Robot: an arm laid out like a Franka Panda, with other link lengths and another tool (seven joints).
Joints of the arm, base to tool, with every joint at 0 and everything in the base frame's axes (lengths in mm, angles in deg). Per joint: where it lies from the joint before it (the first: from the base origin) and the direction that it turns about. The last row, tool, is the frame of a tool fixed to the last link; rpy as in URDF.
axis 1: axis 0 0 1 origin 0 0 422.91
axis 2: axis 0 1 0 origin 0 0 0
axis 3: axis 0 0 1 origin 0 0 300.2
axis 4: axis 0 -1 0 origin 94.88 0 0
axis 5: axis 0 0 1 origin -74.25 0 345.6
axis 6: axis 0 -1 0 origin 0 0 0
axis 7: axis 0 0 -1 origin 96.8 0 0
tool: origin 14 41 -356.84 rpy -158.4 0 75.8
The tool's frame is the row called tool.
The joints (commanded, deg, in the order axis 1, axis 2, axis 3, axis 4, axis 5, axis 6, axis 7), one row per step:
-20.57, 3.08, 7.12, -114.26, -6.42, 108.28, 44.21
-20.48, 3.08, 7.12, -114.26, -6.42, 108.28, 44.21
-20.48, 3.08, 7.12, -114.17, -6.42, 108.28, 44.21
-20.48, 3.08, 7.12, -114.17, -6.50, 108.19, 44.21
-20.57, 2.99, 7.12, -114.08, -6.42, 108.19, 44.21
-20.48, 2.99, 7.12, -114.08, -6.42, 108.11, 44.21
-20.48, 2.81, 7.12, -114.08, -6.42, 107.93, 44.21
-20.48, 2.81, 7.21, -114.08, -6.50, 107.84, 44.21
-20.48, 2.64, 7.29, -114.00, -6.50, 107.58, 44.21
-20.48, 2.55, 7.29, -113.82, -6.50, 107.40, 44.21
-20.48, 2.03, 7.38, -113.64, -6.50, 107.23, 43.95
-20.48, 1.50, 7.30, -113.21, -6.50, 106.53, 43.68
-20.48, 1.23, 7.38, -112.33, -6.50, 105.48, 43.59
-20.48, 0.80, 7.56, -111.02, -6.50, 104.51, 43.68
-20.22, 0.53, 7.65, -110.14, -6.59, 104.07, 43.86
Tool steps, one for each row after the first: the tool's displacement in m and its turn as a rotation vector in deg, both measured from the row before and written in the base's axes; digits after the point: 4 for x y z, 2 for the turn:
0.0002, 0.0008, 0.0000, 0.00, 0.00, 0.09
0.0007, -0.0002, 0.0007, -0.02, -0.09, 0.00
-0.0007, -0.0003, -0.0001, -0.05, 0.10, 0.03
0.0008, -0.0007, 0.0015, 0.02, -0.19, -0.13
-0.0003, 0.0009, -0.0001, 0.01, 0.08, 0.08
-0.0007, 0.0000, 0.0014, -0.03, 0.01, -0.02
-0.0005, 0.0005, -0.0001, -0.05, 0.10, 0.12
-0.0004, 0.0007, 0.0018, -0.03, 0.02, 0.05
0.0005, -0.0002, 0.0019, -0.04, -0.08, -0.02
0.0018, 0.0003, 0.0059, -0.15, -0.48, 0.33
-0.0001, -0.0011, 0.0071, -0.12, -0.21, 0.12
0.0008, 0.0001, 0.0076, -0.09, -0.08, 0.06
0.0049, -0.0001, 0.0125, -0.28, -0.74, -0.01
0.0049, 0.0014, 0.0086, -0.32, -0.68, 0.16

